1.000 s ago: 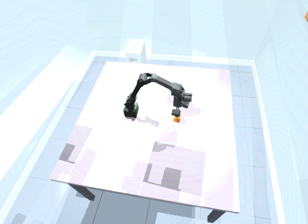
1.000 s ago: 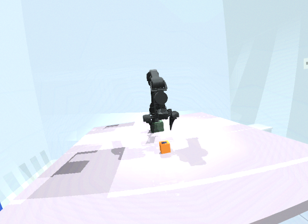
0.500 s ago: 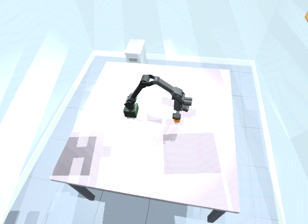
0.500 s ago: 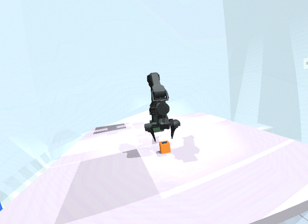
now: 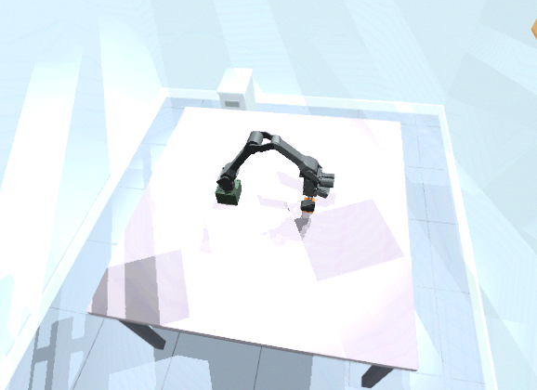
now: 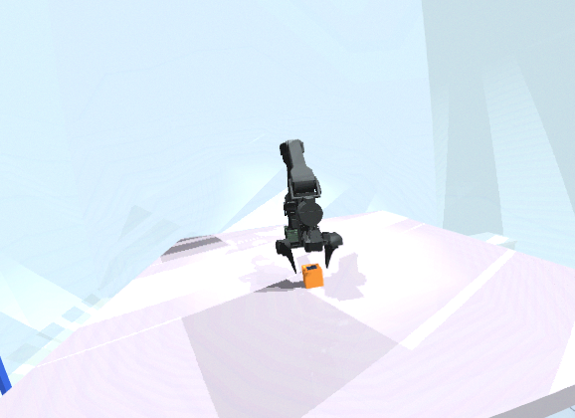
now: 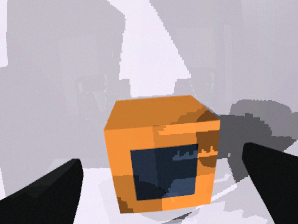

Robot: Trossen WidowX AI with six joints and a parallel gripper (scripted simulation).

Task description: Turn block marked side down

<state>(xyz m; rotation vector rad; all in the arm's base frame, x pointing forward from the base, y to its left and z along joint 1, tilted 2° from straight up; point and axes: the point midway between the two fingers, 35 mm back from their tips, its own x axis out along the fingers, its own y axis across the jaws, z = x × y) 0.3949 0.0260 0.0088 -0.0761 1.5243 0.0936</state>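
My gripper tip is now right at the orange block.
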